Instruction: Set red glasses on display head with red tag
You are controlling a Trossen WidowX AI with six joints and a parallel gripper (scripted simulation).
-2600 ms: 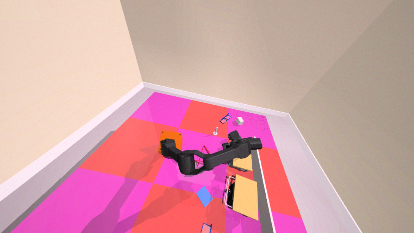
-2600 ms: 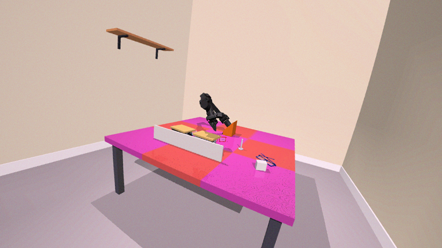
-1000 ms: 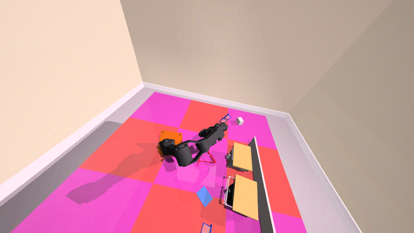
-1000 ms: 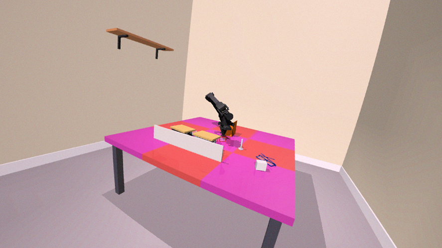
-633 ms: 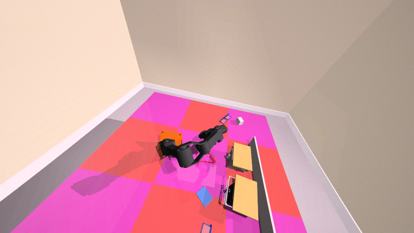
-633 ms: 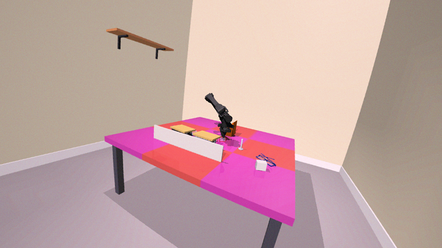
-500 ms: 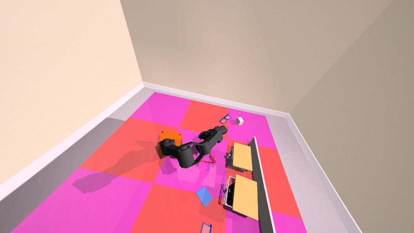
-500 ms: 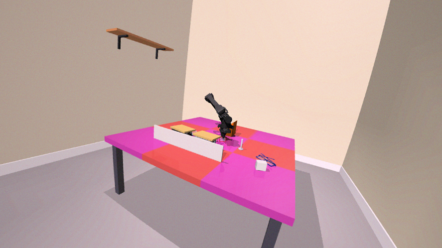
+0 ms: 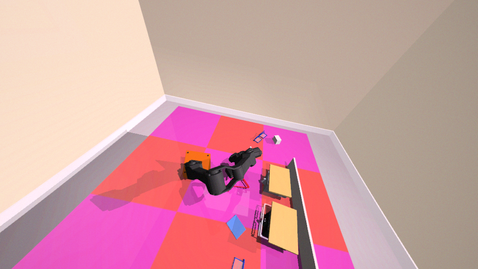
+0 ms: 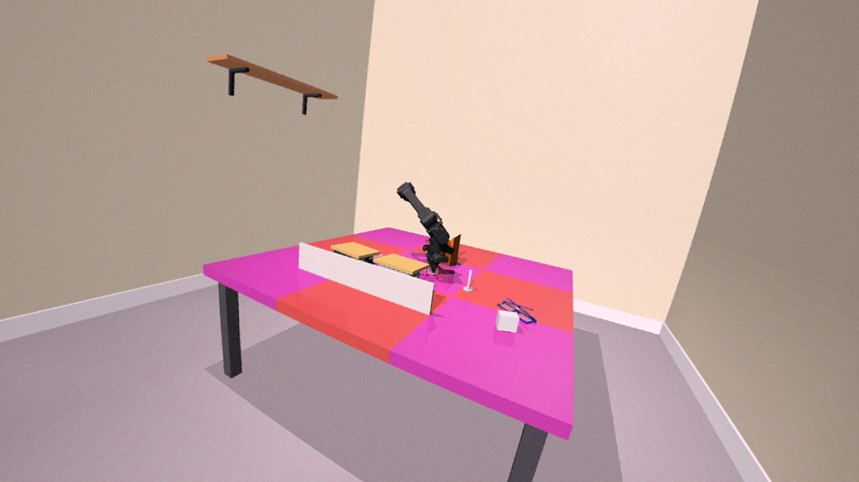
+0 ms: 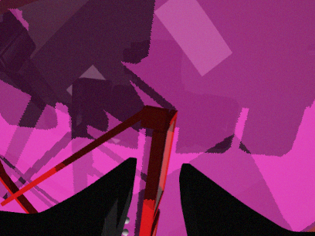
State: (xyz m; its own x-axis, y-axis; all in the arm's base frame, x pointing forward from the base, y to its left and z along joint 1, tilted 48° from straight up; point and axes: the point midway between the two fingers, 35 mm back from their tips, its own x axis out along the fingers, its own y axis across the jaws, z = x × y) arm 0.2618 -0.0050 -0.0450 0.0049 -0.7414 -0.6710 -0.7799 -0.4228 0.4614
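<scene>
My gripper tip is now 18 cm to the right of the stand, 6 cm short of it and 1 cm below it. Round my gripper tip: white wall (34 cm ahead, 17 cm to the right, 4 cm above); blue card (28 cm to the right, 1 cm below, 1 cm ahead); white block (37 cm to the left, 30 cm ahead, 1 cm above).
</scene>
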